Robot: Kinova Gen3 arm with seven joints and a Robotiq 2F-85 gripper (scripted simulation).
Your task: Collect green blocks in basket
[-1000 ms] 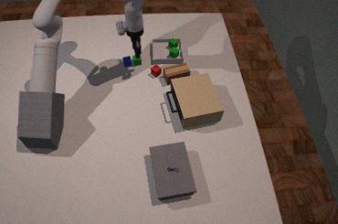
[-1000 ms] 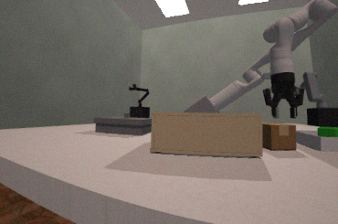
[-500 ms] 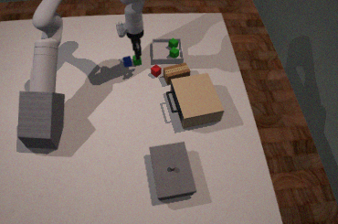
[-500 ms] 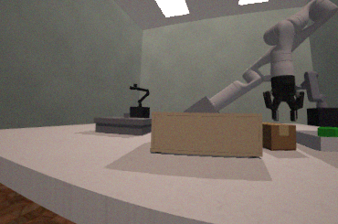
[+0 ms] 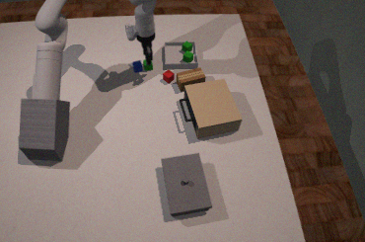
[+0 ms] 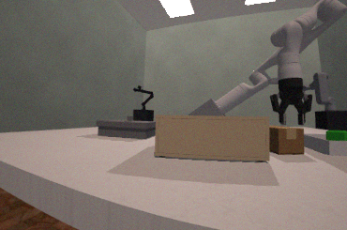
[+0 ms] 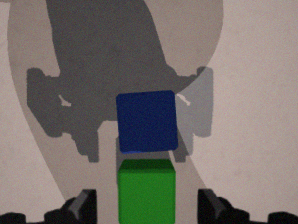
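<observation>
Now: the blue block 50 mm behind my hand, 10 mm to the right of it and 50 mm below it. Round my hand: basket: 150 mm ahead, 60 mm to the left, 50 mm below; then cardboard box: 180 mm ahead, 110 mm to the right, 30 mm below; then red block: 90 mm ahead, 80 mm to the right, 50 mm below.
</observation>
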